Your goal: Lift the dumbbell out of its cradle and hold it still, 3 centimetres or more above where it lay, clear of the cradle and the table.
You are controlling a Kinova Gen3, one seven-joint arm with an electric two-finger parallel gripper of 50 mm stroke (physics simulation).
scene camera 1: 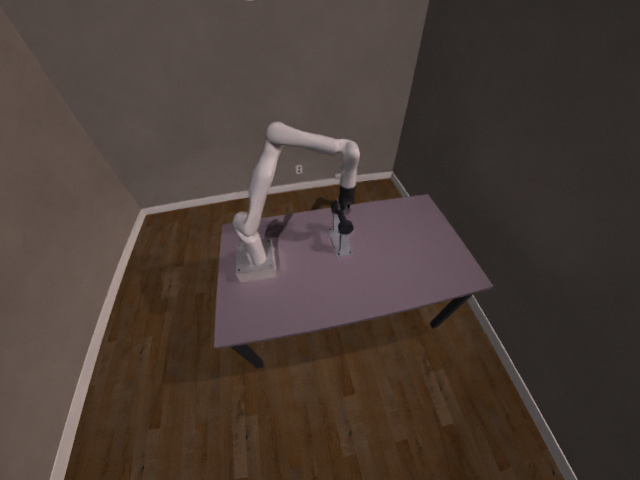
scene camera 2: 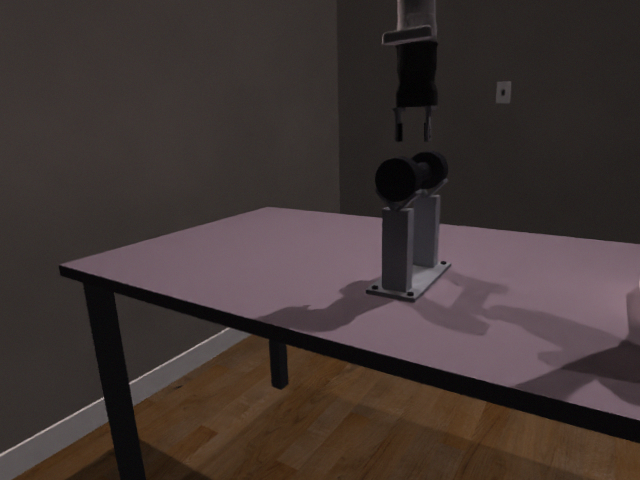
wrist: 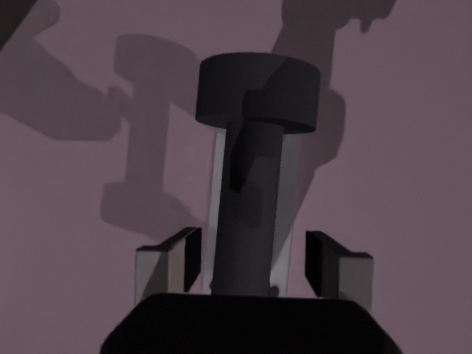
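Pixels of known places: gripper, fingertip midpoint: [scene camera 1: 343,208] [scene camera 2: 413,141] [wrist: 252,251]; arm's base at its link origin: [scene camera 1: 257,258].
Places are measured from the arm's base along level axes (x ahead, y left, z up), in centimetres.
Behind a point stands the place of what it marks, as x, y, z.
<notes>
The dark dumbbell [scene camera 1: 345,226] {48.1, -8.9, 14.9} [scene camera 2: 397,179] {51.8, 10.6, 12.4} [wrist: 247,210] {50.8, 1.8, 14.1} lies level in the V-shaped rests of the grey cradle [scene camera 1: 343,245] {48.2, -8.6, -1.5} [scene camera 2: 397,248] {51.6, 10.4, -0.4} [wrist: 287,200] {54.8, 0.7, -8.7}, one head at each end. My gripper [scene camera 1: 345,207] {51.1, 0.2, 18.5} [scene camera 2: 412,138] {51.1, 0.2, 18.5} [wrist: 252,251] {51.1, 0.2, 18.5} is open and empty, pointing down. In the scene camera 2 view its fingertips are above the dumbbell, with a visible gap. In the wrist view the handle runs lengthwise between the two fingers, a little nearer the left one. One head shows ahead of the fingers; the other is hidden behind the gripper body.
The cradle's two posts stand on a bolted base plate on the mauve table [scene camera 1: 403,268] {76.5, -32.1, -9.5} [scene camera 2: 217,268] {94.1, 7.4, -9.5} [wrist: 410,175] {69.8, 2.6, -9.5}. The arm's white base [scene camera 1: 255,271] {-3.2, -6.9, -1.5} stands at the table's left in the scene camera 1 view. Shadows of the arm and dumbbell fall on the table.
</notes>
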